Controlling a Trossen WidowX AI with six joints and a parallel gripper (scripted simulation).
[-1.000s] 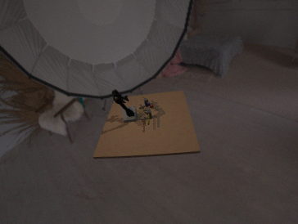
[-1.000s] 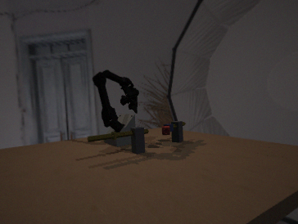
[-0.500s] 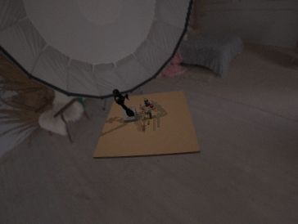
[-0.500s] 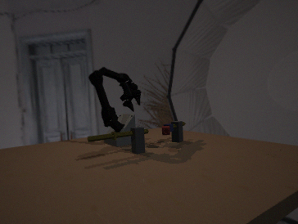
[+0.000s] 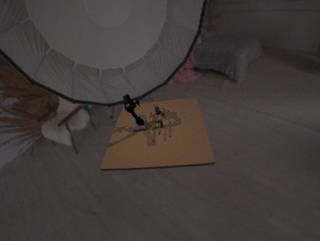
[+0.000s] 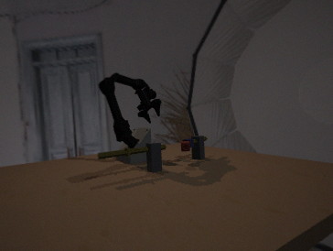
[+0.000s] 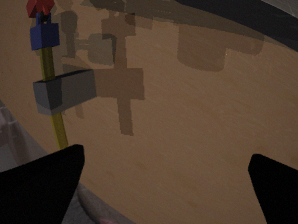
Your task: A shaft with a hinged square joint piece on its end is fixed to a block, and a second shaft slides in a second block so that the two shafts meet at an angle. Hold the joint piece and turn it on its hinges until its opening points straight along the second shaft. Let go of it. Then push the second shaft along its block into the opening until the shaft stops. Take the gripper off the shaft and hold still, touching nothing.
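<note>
Right now my gripper tip is 34 cm short of the red joint piece, 4 cm to the left of it and 13 cm above it.
</note>
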